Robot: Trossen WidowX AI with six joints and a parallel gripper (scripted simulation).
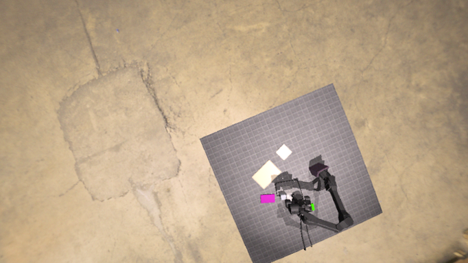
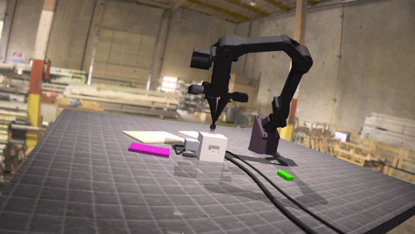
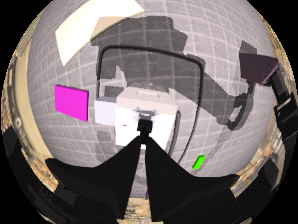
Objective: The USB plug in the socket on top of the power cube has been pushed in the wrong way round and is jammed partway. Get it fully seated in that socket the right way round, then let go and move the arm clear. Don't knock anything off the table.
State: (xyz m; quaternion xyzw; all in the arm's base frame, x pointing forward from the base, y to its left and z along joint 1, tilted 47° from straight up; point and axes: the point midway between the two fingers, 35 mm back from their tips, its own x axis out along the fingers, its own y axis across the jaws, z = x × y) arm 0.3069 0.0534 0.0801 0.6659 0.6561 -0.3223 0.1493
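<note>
Right now the dark USB plug is 20 mm below my gripper tip. Also, from my gripper tip: magenta block 190 mm ahead, 110 mm below, 20 mm to the right; then green block 210 mm to the left, 150 mm behind, 110 mm below.
</note>
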